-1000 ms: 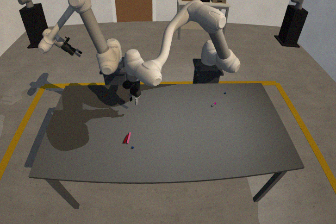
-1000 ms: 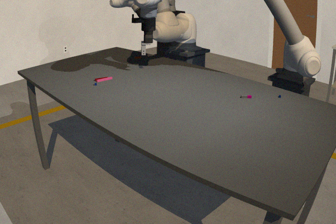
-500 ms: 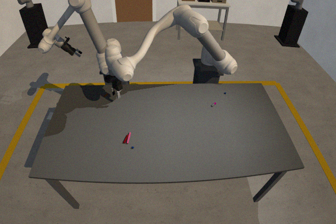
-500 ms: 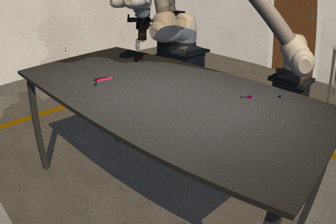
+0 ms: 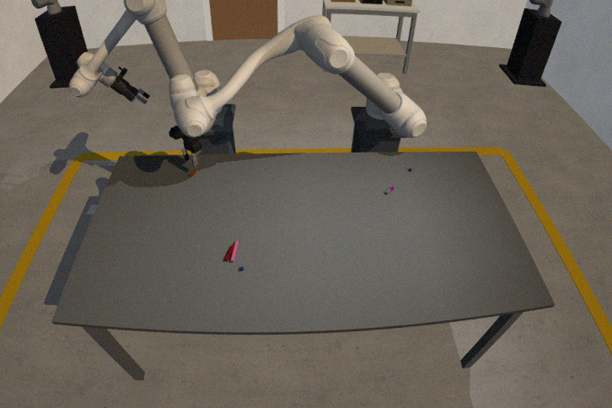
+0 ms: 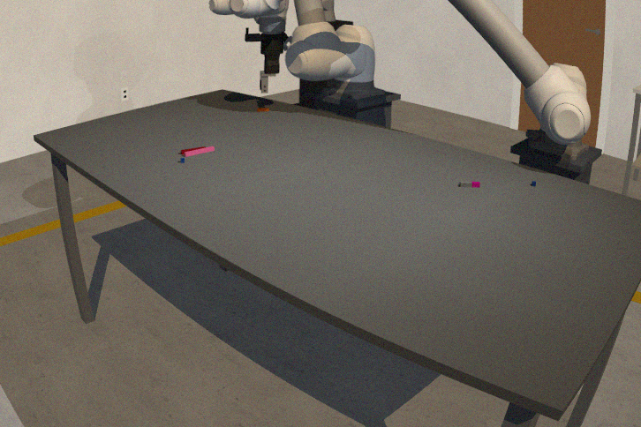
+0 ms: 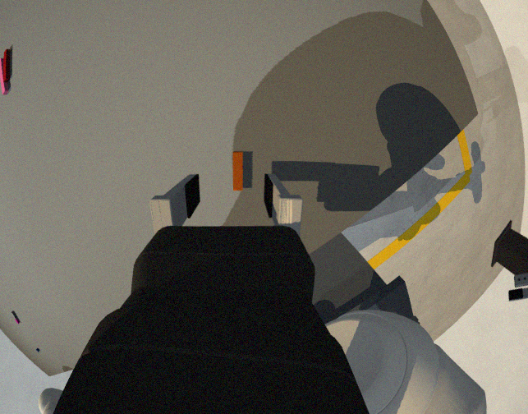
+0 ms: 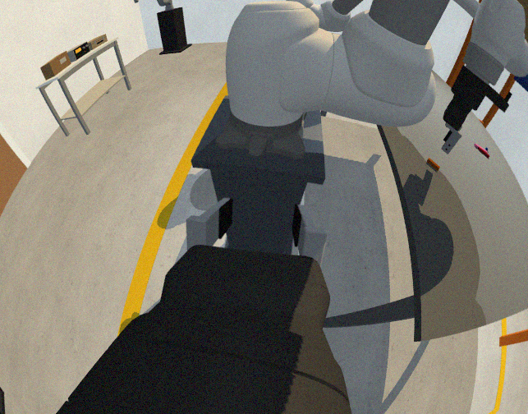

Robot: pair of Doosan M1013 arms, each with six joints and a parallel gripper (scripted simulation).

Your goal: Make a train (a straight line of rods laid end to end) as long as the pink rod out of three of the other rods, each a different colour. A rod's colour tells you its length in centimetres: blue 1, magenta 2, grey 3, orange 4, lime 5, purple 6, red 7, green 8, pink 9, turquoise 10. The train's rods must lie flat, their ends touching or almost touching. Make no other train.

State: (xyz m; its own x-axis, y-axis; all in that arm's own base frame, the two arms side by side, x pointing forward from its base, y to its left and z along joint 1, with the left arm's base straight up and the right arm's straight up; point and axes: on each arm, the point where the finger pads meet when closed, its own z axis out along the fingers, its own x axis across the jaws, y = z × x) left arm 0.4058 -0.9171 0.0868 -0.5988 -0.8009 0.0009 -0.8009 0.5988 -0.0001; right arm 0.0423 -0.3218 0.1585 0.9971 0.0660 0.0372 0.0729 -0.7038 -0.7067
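Note:
The orange rod is 80 mm below my left hand. Also, from my left hand: red rod: 420 mm ahead, 220 mm to the left, 80 mm below; then pink rod: 420 mm ahead, 240 mm to the left, 80 mm below; then grey rod: 90 mm ahead, 860 mm to the left, 80 mm below.

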